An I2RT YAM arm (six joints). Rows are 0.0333 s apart.
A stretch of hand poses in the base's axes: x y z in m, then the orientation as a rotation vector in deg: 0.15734 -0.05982 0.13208 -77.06 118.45 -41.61; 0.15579 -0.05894 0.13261 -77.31 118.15 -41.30; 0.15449 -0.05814 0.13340 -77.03 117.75 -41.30; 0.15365 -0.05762 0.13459 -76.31 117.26 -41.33; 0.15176 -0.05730 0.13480 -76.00 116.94 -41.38; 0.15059 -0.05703 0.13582 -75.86 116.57 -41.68; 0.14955 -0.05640 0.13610 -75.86 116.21 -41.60; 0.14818 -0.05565 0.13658 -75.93 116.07 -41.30; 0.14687 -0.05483 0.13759 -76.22 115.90 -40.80; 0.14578 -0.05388 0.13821 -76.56 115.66 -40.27; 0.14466 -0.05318 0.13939 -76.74 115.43 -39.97
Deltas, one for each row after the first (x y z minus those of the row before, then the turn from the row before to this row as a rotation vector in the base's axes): -0.00155 0.00088 0.00053 0.15 -0.02 0.37; -0.00130 0.00080 0.00079 0.17 -0.44 0.09; -0.00084 0.00052 0.00119 0.35 -0.74 -0.07; -0.00189 0.00032 0.00021 0.14 -0.41 0.02; -0.00117 0.00027 0.00102 -0.10 -0.40 0.05; -0.00104 0.00063 0.00028 0.10 -0.25 0.22; -0.00137 0.00075 0.00048 0.19 0.00 0.20; -0.00131 0.00082 0.00101 0.24 0.13 0.37; -0.00109 0.00095 0.00062 0.24 0.12 0.44; -0.00112 0.00070 0.00118 0.16 -0.01 0.30
